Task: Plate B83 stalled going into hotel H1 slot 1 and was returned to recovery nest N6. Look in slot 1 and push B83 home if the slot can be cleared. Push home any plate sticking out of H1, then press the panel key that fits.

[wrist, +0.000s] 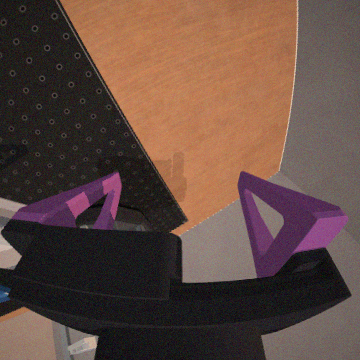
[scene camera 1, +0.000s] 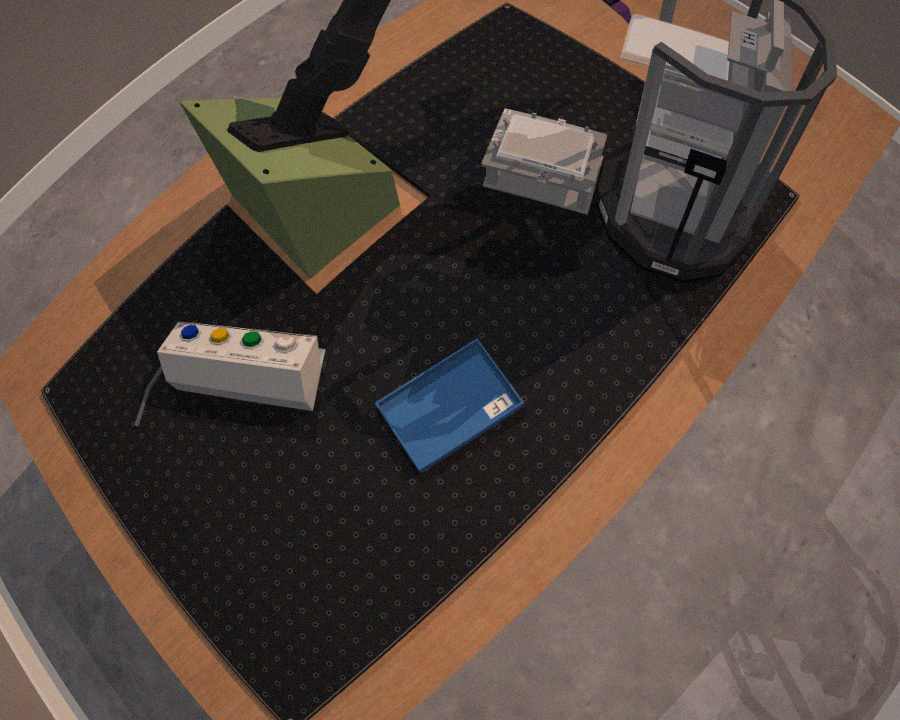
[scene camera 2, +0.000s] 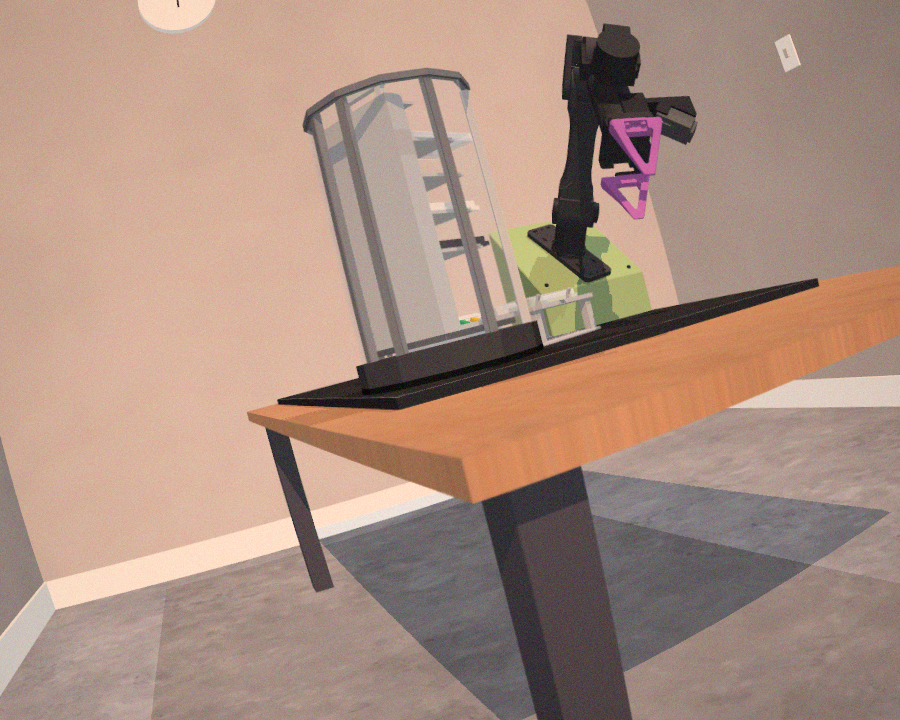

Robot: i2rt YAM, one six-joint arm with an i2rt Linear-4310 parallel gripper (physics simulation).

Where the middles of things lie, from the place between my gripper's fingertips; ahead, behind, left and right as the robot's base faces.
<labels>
The grey slotted plate rack [scene camera 2: 430, 279] lies 240 mm to the right of my hand, 200 mm ahead of it and 50 mm above it. Round my hand: blue plate-like card [scene camera 1: 457, 400] (690 mm to the right, 160 mm below, 130 mm ahead).
</labels>
